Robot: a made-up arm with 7 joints.
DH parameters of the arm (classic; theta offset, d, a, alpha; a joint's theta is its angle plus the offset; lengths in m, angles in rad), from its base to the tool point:
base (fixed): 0 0 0 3.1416
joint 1: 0 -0.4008 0 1.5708
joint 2: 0 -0.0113 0 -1.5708
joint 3: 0 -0.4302 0 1.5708
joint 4: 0 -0.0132 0 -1.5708
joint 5: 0 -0.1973 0 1.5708
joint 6: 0 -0.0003 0 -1.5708
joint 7: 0 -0.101 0 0
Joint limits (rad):
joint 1: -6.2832..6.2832
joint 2: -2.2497..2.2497
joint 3: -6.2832..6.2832
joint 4: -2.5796..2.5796
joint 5: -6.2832..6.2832
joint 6: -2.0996..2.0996
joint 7: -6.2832..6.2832
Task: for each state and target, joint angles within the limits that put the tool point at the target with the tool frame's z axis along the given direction. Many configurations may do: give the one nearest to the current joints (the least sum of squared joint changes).
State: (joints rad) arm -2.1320 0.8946 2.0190 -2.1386 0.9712 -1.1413 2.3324
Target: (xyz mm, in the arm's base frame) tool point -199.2 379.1 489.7 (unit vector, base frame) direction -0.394 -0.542 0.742
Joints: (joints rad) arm -1.8684 0.8454 2.3695 -1.7581 1.4179 -1.3209 2.3324
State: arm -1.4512 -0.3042 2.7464 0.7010 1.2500 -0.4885 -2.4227
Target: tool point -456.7 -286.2 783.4 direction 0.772 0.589 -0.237
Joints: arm -0.6334 -0.6172 3.3939 0.9396 0.6489 -0.3037 -2.4227
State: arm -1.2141 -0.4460 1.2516 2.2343 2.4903 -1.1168 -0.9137
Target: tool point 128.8 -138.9 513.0 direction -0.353 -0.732 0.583
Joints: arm -1.4716 -0.7609 1.7220 2.5774 2.5646 -0.3578 -0.9137
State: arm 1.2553 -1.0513 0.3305 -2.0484 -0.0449 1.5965 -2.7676
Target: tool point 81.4 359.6 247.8 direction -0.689 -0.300 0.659
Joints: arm 1.4883 -1.3855 0.4205 -2.2545 -0.4990 0.8741 -2.7676
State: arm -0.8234 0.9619 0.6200 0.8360 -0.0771 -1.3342 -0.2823
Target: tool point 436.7 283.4 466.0 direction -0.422 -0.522 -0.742
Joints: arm -0.8374 1.2413 0.6341 1.6798 -0.3039 -2.0996 -0.2823
